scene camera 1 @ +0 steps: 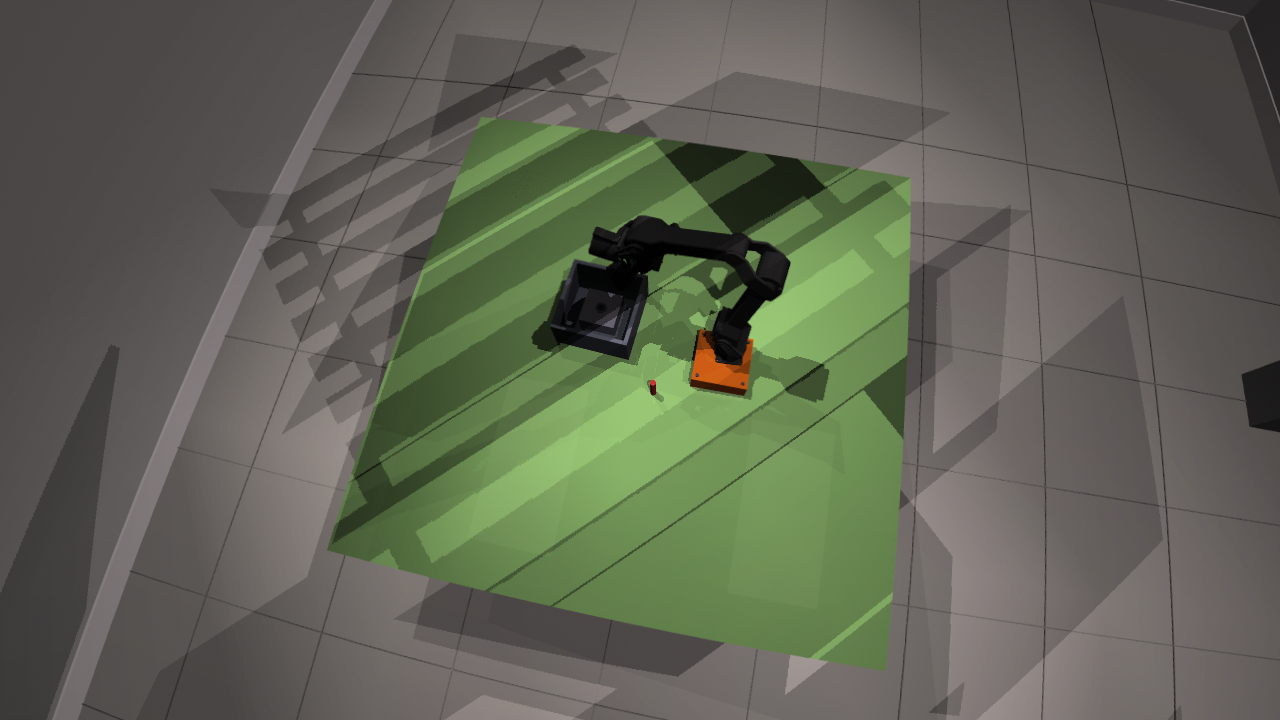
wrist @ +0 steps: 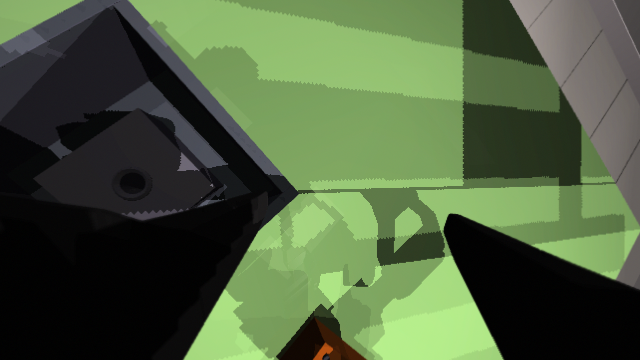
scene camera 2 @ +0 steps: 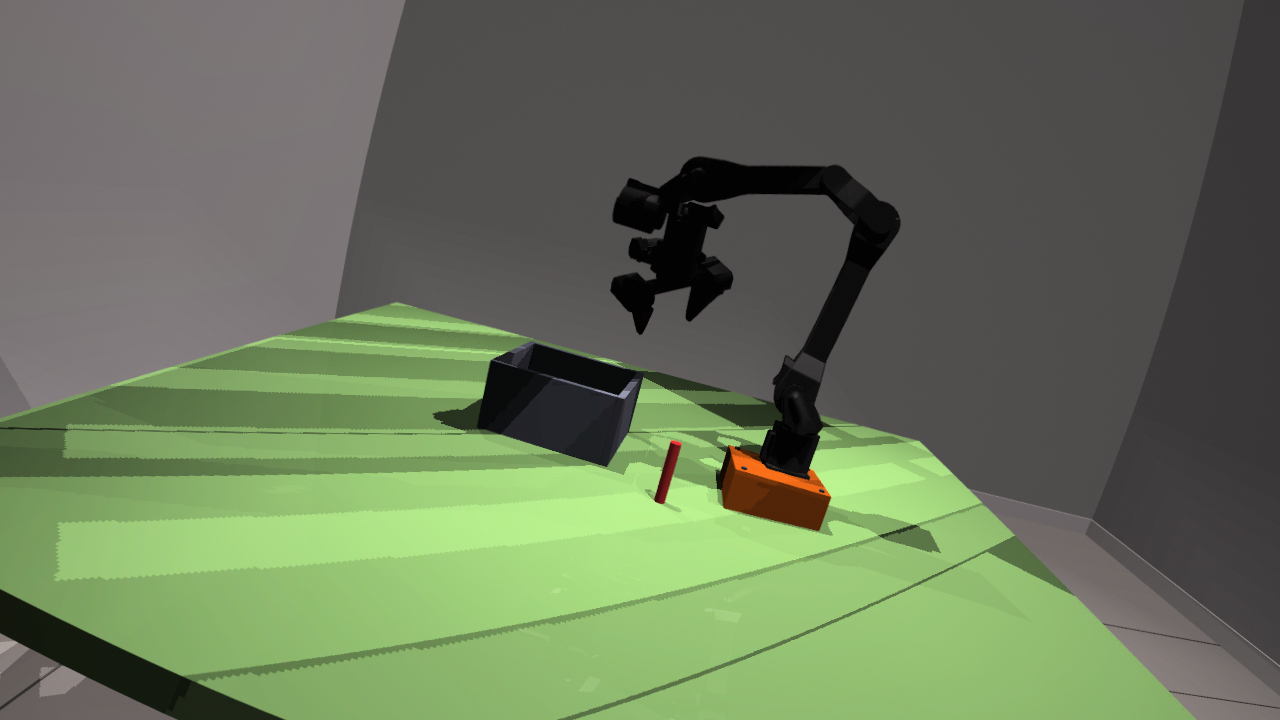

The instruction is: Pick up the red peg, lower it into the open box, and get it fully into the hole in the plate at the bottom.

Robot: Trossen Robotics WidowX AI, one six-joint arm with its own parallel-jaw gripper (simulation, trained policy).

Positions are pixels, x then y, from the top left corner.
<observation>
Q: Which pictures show the dark box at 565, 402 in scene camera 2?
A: Scene camera 1, the wrist view and scene camera 2: all of them.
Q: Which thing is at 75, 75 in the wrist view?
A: A dark box.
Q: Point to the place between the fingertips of my gripper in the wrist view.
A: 354, 210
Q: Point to a grey plate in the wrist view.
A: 137, 167
</observation>
